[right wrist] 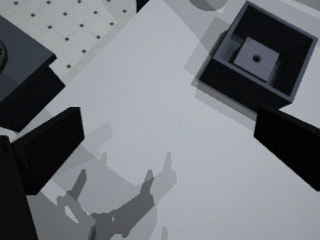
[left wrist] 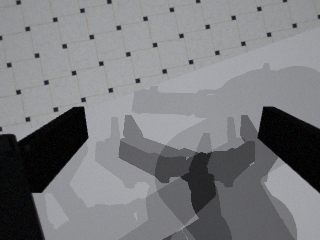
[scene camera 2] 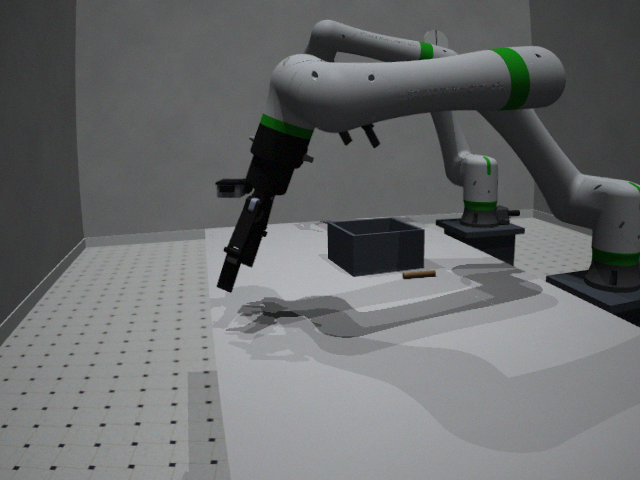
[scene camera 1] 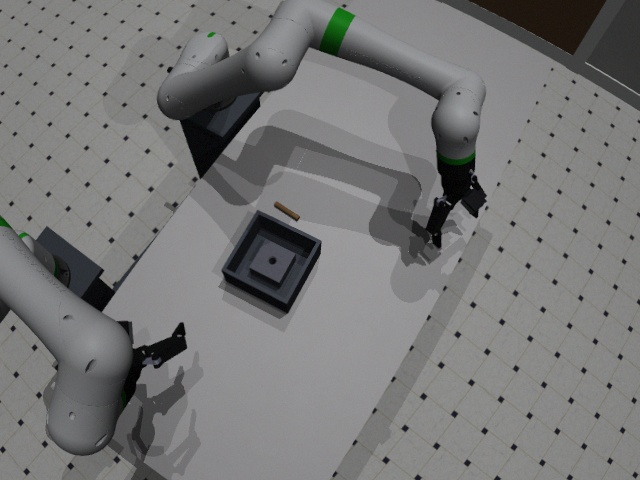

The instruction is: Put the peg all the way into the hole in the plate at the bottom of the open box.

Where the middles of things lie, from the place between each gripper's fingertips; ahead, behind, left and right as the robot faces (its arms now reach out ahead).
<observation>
I see my left gripper (scene camera 2: 235, 275) 35 cm to the left of the grey plate (scene camera 1: 272, 263), 35 cm past it and 5 cm above it. Round my left hand: dark box (scene camera 2: 359, 247) (35 cm to the right, 35 cm behind, 7 cm below).
Now: right hand (scene camera 1: 150, 329) 34 cm to the right of the grey plate, 26 cm above it and 5 cm short of it. The rest, counted from my right hand: dark box 34 cm to the left, 27 cm below, 5 cm ahead.
</observation>
